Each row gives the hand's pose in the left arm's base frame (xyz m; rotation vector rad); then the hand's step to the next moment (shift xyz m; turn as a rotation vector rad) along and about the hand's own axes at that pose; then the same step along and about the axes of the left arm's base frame.
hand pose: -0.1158 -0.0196 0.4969 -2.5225 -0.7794 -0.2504
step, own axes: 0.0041 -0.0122 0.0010 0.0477 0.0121 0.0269
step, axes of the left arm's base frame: -0.0036 0.0113 0.0052 0.0469 0.0277 -0.0134
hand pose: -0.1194 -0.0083 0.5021 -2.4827 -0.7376 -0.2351
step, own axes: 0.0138 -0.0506 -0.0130 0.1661 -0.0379 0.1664
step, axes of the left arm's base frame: -0.0165 0.0351 0.0376 0.1203 0.1924 -0.0724
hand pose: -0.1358 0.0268 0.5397 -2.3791 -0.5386 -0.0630
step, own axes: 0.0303 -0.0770 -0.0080 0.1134 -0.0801 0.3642
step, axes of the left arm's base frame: -0.0021 0.0581 0.0594 0.0361 0.3283 -0.2070
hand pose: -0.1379 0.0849 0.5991 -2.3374 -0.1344 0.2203
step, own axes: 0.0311 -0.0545 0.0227 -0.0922 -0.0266 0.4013
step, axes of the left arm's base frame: 0.0243 0.0590 0.0197 -0.1711 0.2832 -0.2465
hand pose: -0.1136 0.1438 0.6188 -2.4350 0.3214 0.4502
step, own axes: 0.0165 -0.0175 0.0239 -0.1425 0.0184 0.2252
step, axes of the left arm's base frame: 0.0152 0.0265 -0.0147 -0.1899 0.1439 -0.1208
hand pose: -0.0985 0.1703 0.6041 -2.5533 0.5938 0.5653
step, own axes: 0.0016 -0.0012 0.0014 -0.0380 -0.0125 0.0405
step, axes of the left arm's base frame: 0.0015 0.0012 -0.0015 -0.0365 0.0424 -0.0105
